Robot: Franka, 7 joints.
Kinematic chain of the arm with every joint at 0, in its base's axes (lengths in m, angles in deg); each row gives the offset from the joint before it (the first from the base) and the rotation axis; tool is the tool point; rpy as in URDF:
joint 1: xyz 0 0 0.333 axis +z
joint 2: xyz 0 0 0 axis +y
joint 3: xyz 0 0 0.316 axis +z
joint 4: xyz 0.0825 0 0 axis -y
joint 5: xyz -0.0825 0 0.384 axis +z
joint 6: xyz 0 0 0 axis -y
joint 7: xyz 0.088 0 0 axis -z
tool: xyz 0 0 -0.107 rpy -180 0 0
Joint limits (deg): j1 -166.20..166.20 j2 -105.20..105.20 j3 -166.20..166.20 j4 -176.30..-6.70 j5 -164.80..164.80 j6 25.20..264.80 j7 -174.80..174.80
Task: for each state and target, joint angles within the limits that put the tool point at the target. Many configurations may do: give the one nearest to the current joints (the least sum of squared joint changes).
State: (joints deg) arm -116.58 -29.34 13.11 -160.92 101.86 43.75 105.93
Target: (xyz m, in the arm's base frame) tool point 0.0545 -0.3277 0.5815
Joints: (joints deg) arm -117.71 -31.91 10.56 -147.12 106.89 45.17 105.93
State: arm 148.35 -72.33 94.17 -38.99 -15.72 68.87 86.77
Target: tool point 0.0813 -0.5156 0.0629
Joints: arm 149.26 -95.31 122.39 -75.68 -5.84 49.89 86.77
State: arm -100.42 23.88 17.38 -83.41 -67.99 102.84 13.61
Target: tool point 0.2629 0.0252 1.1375
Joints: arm -88.12 -17.99 50.36 -39.18 -70.25 135.73 13.61
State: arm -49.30 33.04 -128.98 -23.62 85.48 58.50 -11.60
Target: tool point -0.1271 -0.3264 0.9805
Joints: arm -57.66 23.45 -131.46 -34.47 81.18 55.29 -11.60
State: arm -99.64 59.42 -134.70 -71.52 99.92 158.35 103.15
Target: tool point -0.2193 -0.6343 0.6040
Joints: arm -65.94 100.68 -121.28 -84.28 104.51 170.50 103.15
